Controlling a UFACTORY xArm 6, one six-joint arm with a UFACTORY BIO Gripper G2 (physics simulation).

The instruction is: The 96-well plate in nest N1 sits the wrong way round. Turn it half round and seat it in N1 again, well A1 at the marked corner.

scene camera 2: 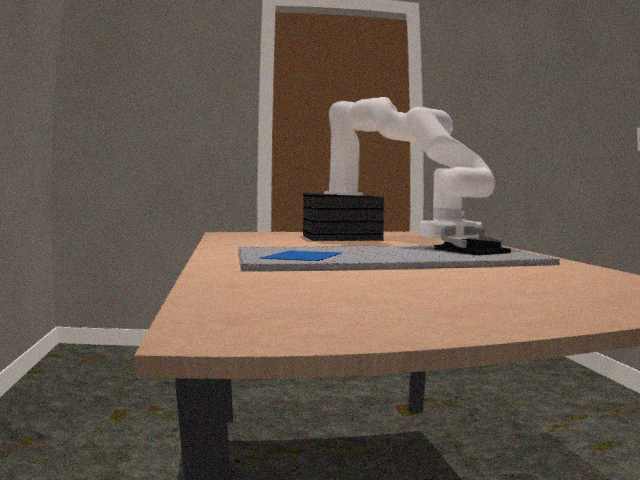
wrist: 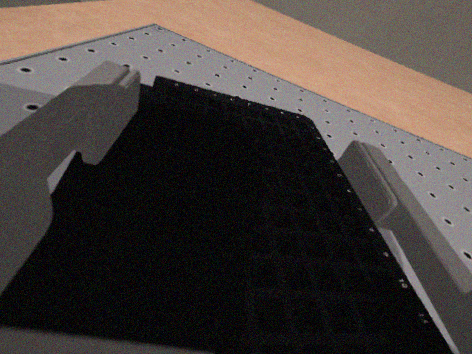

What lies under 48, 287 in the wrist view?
A black nest N1.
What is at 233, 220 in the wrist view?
A black 96-well plate.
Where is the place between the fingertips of the gripper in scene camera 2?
483, 243
